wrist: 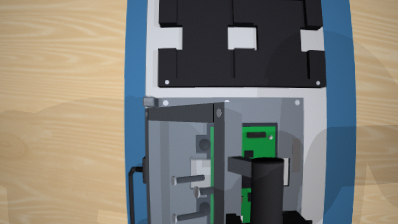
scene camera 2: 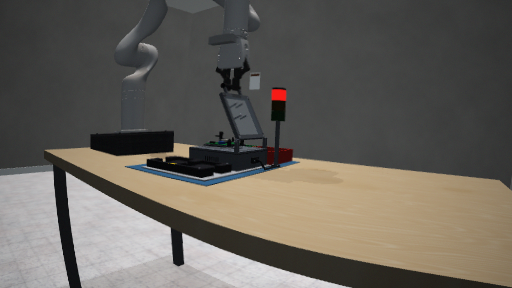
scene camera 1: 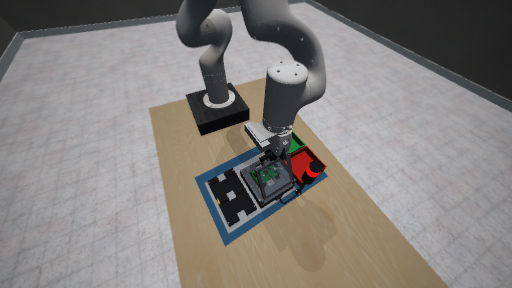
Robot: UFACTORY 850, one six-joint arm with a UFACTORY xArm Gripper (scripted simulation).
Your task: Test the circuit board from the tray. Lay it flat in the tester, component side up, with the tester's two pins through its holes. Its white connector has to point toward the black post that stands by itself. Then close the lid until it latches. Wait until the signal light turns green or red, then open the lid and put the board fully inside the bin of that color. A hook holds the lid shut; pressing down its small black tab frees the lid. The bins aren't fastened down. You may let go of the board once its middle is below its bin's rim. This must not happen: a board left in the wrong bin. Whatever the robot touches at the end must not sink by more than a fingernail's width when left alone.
In view: a tester lid (scene camera 1: 273,176).
The tester lid is seen too in the wrist view (wrist: 193,153).
